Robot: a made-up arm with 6 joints.
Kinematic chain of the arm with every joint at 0, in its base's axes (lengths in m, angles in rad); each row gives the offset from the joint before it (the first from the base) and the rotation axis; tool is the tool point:
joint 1: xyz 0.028 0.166 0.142 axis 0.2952 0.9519 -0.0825
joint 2: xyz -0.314 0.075 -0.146 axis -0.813 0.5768 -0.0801
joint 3: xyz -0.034 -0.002 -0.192 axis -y
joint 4: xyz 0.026 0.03 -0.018 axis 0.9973 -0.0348 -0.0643
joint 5: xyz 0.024 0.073 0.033 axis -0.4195 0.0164 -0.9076
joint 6: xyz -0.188 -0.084 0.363 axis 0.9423 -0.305 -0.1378
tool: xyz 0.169 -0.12 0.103
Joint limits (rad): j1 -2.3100..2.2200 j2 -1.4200..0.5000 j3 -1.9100..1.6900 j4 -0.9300..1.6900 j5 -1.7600..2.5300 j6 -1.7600..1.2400
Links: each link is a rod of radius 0.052 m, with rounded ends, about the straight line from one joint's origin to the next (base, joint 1, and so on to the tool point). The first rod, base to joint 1, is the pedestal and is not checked.
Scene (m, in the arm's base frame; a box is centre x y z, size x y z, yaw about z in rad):
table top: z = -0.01
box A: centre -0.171 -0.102 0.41 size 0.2 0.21 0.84 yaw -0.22
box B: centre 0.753 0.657 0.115 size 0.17 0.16 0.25 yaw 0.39
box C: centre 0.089 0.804 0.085 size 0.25 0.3 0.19 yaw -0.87
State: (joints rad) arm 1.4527 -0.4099 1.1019 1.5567 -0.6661 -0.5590
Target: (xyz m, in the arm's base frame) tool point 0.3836 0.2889 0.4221
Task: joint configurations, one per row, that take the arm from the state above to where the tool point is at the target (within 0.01 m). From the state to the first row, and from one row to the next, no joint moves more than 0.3 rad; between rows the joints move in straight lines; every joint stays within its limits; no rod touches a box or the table.
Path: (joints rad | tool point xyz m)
1: 1.6445 -0.5845 1.1964 1.3500 -0.4695 -0.8437 | -0.5032 0.0360 0.3302
2: 1.8364 -0.7590 1.2908 1.1433 -0.2730 -1.1284 | -0.4579 0.0881 0.5681
3: 2.0282 -0.9336 1.3853 0.9365 -0.0764 -1.4132 | -0.3049 0.1661 0.7659
4: 2.2200 -1.1082 1.4798 0.7298 0.1202 -1.6979 | -0.0691 0.2410 0.8693
5: 2.2096 -0.8402 1.2862 0.5575 0.0810 -1.5546 | 0.0096 0.0873 0.8826
6: 2.1993 -0.5721 1.0927 0.3852 0.0418 -1.4114 | 0.1306 -0.0239 0.8314
7: 2.1889 -0.3041 0.8992 0.2129 0.0027 -1.2682 | 0.2644 -0.0589 0.7301
8: 2.1786 -0.0361 0.7057 0.0406 -0.0365 -1.1249 | 0.3727 -0.0052 0.6063
9: 2.1682 0.2320 0.5122 -0.1317 -0.0756 -0.9817 | 0.4195 0.1235 0.4937
10: 2.1579 0.5000 0.3186 -0.3039 -0.1148 -0.8385 | 0.3836 0.2889 0.4221

